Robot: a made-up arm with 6 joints. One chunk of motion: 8 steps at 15 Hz.
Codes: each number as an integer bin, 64 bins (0 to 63) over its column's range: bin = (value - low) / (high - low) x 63, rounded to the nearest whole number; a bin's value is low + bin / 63 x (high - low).
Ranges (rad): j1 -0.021..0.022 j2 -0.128..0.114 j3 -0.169..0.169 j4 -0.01..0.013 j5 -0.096..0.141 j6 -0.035..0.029
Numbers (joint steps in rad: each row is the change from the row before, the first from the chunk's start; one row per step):
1: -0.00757 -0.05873 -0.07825 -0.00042 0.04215 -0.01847
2: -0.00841 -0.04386 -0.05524 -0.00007 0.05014 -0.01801
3: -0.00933 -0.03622 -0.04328 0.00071 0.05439 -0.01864
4: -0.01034 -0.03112 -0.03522 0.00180 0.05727 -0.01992
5: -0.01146 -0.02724 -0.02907 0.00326 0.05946 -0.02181
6: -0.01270 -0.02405 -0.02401 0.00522 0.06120 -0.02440
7: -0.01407 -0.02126 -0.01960 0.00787 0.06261 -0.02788
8: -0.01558 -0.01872 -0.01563 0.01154 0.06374 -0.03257
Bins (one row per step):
1: 20 18 17 26 37 16
2: 18 22 21 27 39 17
3: 17 24 23 29 40 16
4: 16 25 25 32 41 15
5: 14 26 26 36 41 13
6: 12 27 27 42 42 10
7: 10 28 28 49 42 7
8: 8 28 29 59 42 2

